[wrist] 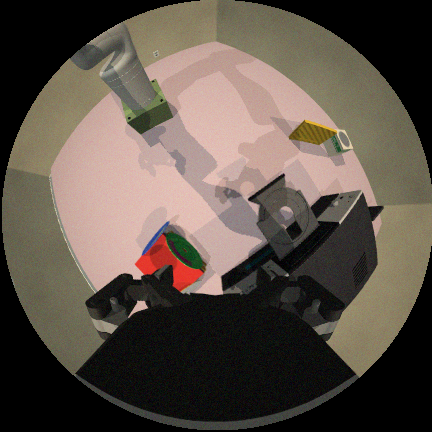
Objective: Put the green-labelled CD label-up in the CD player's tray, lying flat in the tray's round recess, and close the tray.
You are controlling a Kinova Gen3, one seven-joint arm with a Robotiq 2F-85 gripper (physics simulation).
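Frame: origin at the arm's base, x right, y ahead, z up, level; metres.
Where they show: gripper, fingertip midpoint: [214,275]; arm's base, origin of the base link: [140,97].
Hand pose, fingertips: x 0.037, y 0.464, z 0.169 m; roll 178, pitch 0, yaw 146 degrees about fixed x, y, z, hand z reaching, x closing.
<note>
Each offset is from my fingertips to the top centre of the thing. "pt": to the spot under its first point.
The green-labelled CD {pt dx +0.084, dy -0.010, dz -0.248 m} [185,251] stands steeply tilted at the side of a red box {dx +0.145, dy -0.002, dz -0.213 m} [159,257], left of centre in the wrist view; its green face shows. The black CD player [345,250] is at the right, with its grey tray {dx -0.162, dy +0.079, dz -0.158 m} [270,225] out. The tray's round recess and centre hole show, and no disc lies in it. My gripper [214,275] is open, with nothing between its fingers. In the view, its left finger overlaps the red box's lower edge and its right finger overlaps the player's near edge. The lower part of the red box is partly hidden.
A blue disc {dx +0.133, dy -0.086, dz -0.182 m} [156,238] stands tilted at the red box's other side. A yellow striped piece {dx -0.453, dy -0.099, dz -0.171 m} [312,133] and a small white-and-green box {dx -0.576, dy -0.026, dz -0.200 m} [342,141] are at the upper right. The arm [131,75] rises from a green base block [152,119] at the upper left.
</note>
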